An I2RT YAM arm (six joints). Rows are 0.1 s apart.
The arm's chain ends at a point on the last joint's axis. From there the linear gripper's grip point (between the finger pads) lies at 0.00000 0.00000 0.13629 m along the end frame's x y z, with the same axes.
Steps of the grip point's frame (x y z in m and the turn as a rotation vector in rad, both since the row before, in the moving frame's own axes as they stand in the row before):
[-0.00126, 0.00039, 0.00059, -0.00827, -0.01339, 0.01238]
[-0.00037, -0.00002, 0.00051, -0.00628, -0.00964, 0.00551]
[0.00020, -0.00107, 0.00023, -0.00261, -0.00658, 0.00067]
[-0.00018, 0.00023, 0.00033, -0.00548, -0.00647, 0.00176]
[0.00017, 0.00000, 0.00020, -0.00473, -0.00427, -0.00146]
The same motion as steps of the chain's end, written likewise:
[0.00057, -0.00073, 0.00061, -0.00827, -0.01339, 0.01238]
[0.00095, -0.00087, 0.00052, -0.00628, -0.00964, 0.00551]
[0.00110, -0.00143, 0.00023, -0.00261, -0.00658, 0.00067]
[0.00070, -0.00052, 0.00033, -0.00548, -0.00647, 0.00176]
[0.00075, -0.00065, 0.00020, -0.00473, -0.00427, -0.00146]

